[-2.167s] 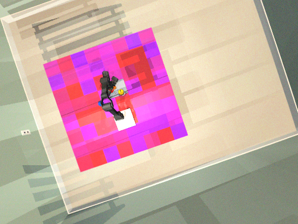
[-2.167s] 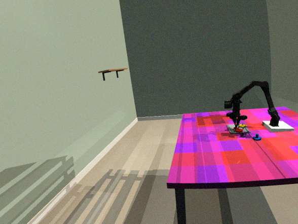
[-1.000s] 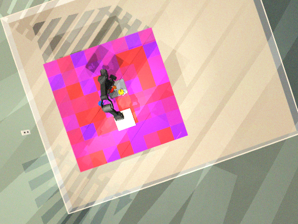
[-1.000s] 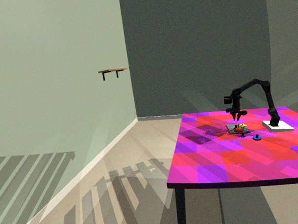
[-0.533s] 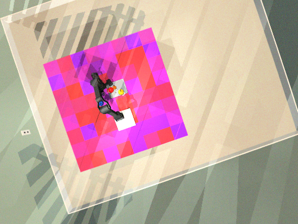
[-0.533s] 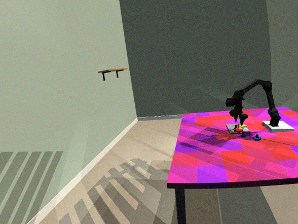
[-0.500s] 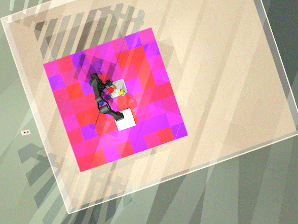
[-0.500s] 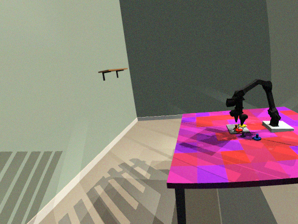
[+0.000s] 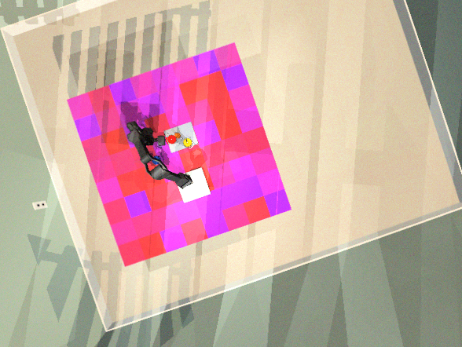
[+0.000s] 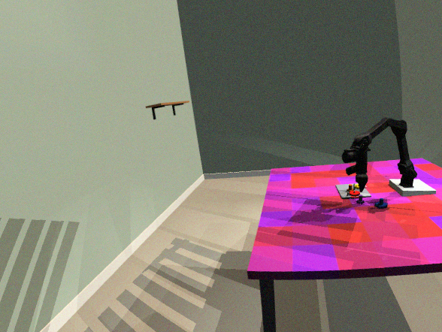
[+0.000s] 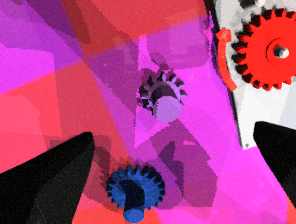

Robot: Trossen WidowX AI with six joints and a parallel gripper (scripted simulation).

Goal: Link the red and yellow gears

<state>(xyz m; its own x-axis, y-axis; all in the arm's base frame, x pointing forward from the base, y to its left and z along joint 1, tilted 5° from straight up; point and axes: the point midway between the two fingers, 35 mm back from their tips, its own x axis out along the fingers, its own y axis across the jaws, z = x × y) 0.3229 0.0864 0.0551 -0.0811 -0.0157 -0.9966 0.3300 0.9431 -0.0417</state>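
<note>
Now: the purple gear 60 mm below my gripper tip. Round my gripper tip: orange gear 10 mm ahead, 150 mm to the right, 50 mm below; then blue gear 90 mm behind, 70 mm to the left, 60 mm below; then red gear 100 mm to the right, 60 mm below.
</note>
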